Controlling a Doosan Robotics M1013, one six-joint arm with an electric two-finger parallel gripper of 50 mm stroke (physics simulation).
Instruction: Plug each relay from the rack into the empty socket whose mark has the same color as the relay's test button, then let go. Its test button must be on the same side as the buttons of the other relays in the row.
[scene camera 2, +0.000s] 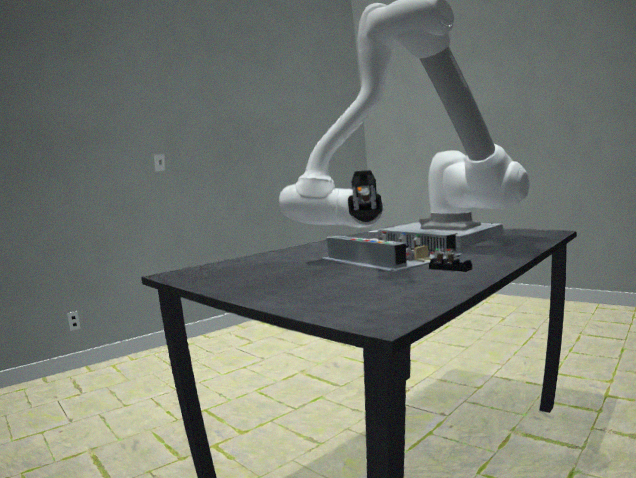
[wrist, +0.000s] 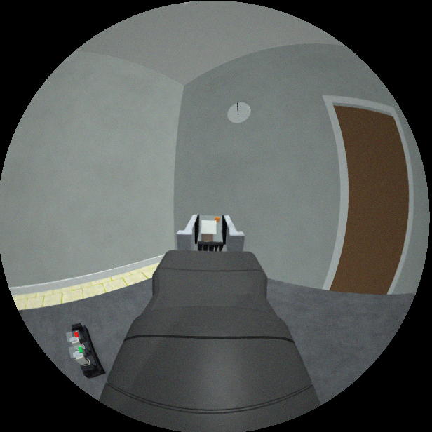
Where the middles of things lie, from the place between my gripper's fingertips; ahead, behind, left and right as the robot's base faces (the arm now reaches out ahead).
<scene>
I see the orange-button relay (wrist: 209, 238) 10 mm below my hand and 10 mm behind it.
</scene>
